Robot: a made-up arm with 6 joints. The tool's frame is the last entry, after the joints.
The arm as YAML. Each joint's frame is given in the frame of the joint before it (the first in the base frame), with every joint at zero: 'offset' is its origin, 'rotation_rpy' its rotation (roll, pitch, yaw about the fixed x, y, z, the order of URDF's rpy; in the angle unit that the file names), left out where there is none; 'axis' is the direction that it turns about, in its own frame. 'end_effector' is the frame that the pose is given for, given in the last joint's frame.
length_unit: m
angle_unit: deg
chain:
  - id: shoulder
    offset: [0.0, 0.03, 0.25]
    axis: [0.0, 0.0, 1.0]
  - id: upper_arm
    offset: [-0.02, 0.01, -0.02]
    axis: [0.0, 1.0, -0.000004]
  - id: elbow
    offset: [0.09, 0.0, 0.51]
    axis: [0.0, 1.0, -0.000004]
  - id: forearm
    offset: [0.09, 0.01, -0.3]
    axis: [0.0, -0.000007, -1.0]
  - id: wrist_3
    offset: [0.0, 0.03, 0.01]
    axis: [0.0, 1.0, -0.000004]
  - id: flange
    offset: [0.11, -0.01, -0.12]
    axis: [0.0, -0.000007, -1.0]
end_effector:
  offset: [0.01, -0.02, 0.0]
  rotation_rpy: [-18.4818, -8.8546, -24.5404]
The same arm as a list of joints. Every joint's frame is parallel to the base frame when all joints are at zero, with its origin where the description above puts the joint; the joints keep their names.
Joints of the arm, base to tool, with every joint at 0 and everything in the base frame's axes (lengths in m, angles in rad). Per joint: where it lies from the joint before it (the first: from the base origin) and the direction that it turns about. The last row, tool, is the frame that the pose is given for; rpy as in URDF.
shoulder: xyz 0 0.03 0.25 axis +z
upper_arm: xyz -0.02 0.01 -0.02 axis +y
elbow: xyz 0.09 0 0.51 axis +y
forearm: xyz 0.09 0.01 -0.3 axis -z
wrist_3: xyz 0 0.03 0.01 axis +y
flange: xyz 0.11 -0.01 -0.12 axis -z
tool: xyz 0.01 -0.02 0 rpy -0.3226 -0.1545 -0.4283

